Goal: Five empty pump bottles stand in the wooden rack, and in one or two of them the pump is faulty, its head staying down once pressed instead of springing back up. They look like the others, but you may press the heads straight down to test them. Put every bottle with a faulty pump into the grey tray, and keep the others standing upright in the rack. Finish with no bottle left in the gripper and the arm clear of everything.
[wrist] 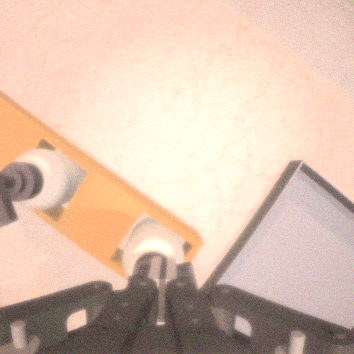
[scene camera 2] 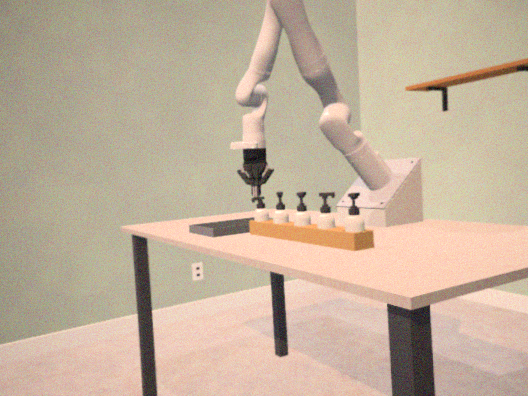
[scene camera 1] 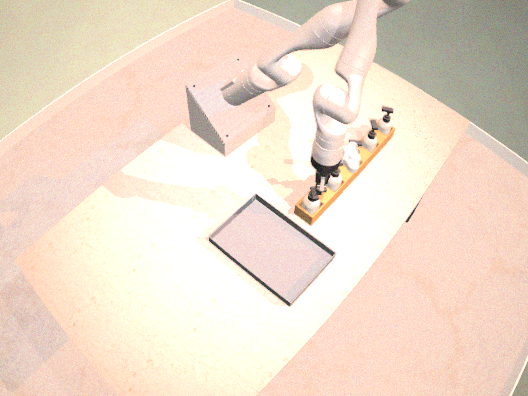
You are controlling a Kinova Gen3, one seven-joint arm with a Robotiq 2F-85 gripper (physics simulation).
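Pixels of known places: gripper, fingertip midpoint: (wrist: 164, 271) (scene camera 2: 256, 197) (scene camera 1: 318, 192); arm's base, origin of the base link: (scene camera 2: 379, 181) (scene camera 1: 234, 92).
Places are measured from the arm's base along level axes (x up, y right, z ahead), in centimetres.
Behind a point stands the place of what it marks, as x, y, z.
The wooden rack (scene camera 1: 303, 214) @[-11.6, 25.0, 37.2] (scene camera 2: 310, 237) @[-12.7, -6.4, 48.2] (wrist: 95, 212) @[-10.0, 16.1, 39.4] holds all five white pump bottles upright. My gripper (scene camera 1: 321, 189) @[-2.3, 22.5, 39.4] (scene camera 2: 256, 195) @[-2.3, 22.5, 39.4] (wrist: 164, 271) @[-2.3, 22.5, 39.4] is shut and empty, pointing down, its fingertips at the dark head of the end bottle (scene camera 1: 311, 204) @[-6.8, 23.9, 38.6] (scene camera 2: 261, 215) @[-8.1, 20.4, 39.8] (wrist: 150, 241) @[-6.6, 21.3, 39.7] nearest the tray. In scene camera 2 this head sits lower than the other heads, close above its bottle. The neighbouring bottle (scene camera 1: 334, 181) @[-6.9, 13.0, 41.4] (scene camera 2: 281, 217) @[-8.2, 9.3, 42.4] (wrist: 52, 177) @[-6.6, 12.7, 41.5] and the three farther ones (scene camera 2: 301, 218) @[-7.9, -1.1, 45.3] (scene camera 2: 326, 220) @[-7.9, -11.7, 47.7] (scene camera 2: 355, 223) @[-8.0, -22.5, 50.3] have raised heads. The grey tray (scene camera 1: 270, 250) @[-14.3, 38.6, 33.5] (scene camera 2: 215, 231) @[-12.6, 32.0, 49.9] (wrist: 295, 250) @[-14.3, 36.6, 42.0] is empty.
The tray lies flat just beyond the rack's end, with a narrow gap between them. The robot's base block (scene camera 1: 235, 120) @[-5.2, 6.8, 4.3] (scene camera 2: 365, 212) @[-10.0, 0.6, 9.2] stands on the table behind the rack. A wall shelf (scene camera 2: 475, 77) is at the upper right in scene camera 2.
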